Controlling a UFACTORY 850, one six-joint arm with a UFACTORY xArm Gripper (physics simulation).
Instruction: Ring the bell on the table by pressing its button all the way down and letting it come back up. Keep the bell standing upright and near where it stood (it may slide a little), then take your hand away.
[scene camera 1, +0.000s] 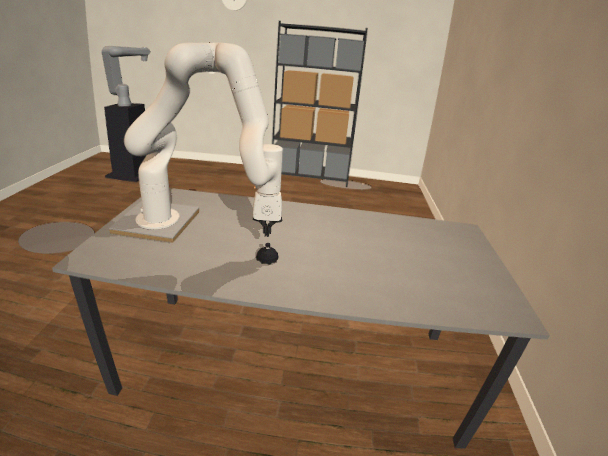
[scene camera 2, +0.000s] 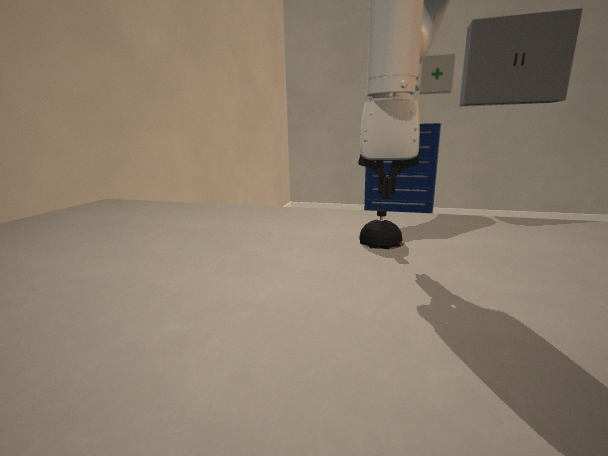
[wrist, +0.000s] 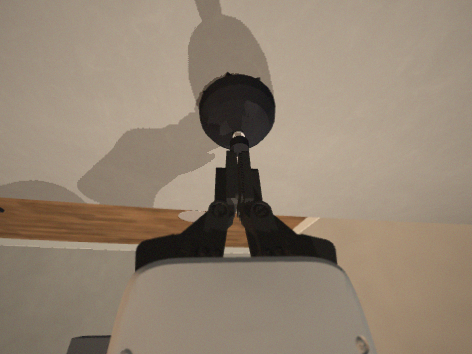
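A black dome-shaped bell (scene camera 1: 267, 256) (scene camera 2: 381, 234) (wrist: 237, 107) stands upright on the grey table (scene camera 1: 390, 270) (scene camera 2: 200, 310). Its small black button (scene camera 1: 267, 245) (scene camera 2: 381, 213) (wrist: 239, 143) is raised on a short shiny stem above the dome. My gripper (scene camera 1: 267, 235) (scene camera 2: 386, 196) (wrist: 235, 163) is shut with nothing between its fingers and points down. Its fingertips are above the button, with a gap visible in both scene views. In the wrist view the fingertips overlap the near edge of the button.
The arm's base stands on a square board (scene camera 1: 186, 223) at the table's left end. A shelf rack (scene camera 1: 360, 75) with boxes and a second grey arm on a black pedestal (scene camera 1: 120, 145) stand behind the table. A blue cabinet (scene camera 2: 429, 170) shows behind the gripper.
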